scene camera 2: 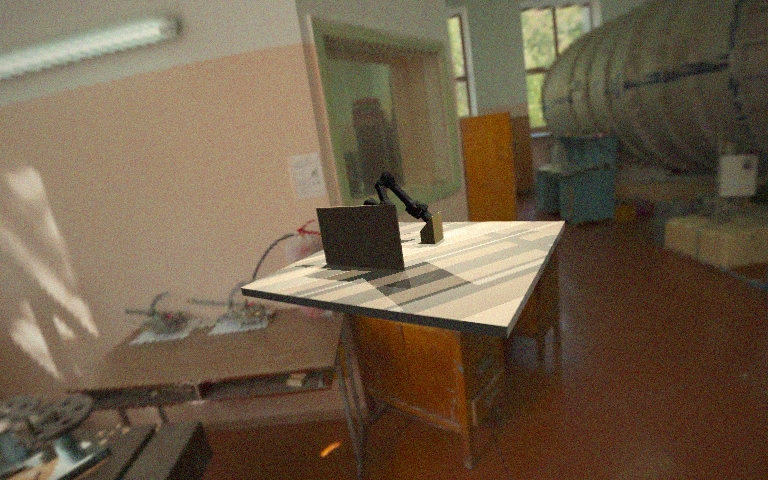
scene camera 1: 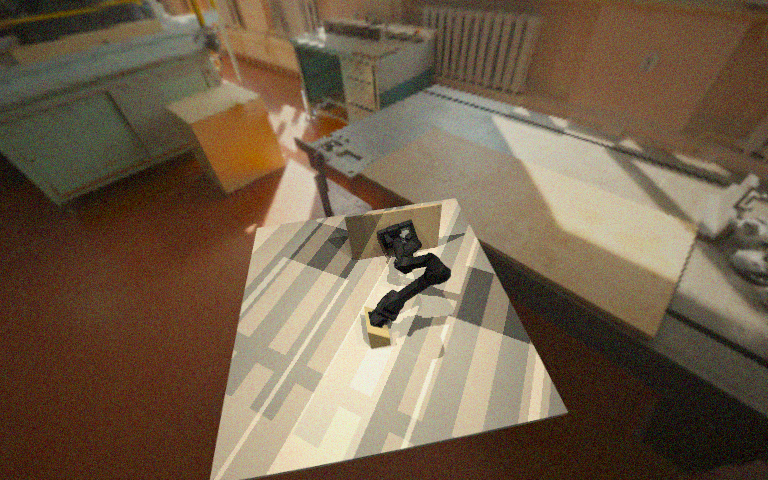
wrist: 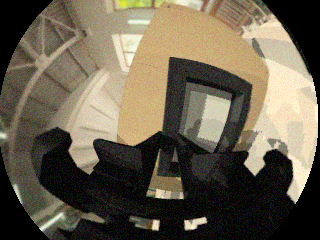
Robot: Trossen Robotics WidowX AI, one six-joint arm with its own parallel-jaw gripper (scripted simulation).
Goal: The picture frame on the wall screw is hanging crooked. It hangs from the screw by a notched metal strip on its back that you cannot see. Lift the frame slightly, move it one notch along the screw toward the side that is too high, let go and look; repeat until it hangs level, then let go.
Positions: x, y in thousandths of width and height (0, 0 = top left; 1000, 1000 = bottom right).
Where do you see a panel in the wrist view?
636, 160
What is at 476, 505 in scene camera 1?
A panel.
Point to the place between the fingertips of the gripper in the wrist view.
At 527, 560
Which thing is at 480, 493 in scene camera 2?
A panel.
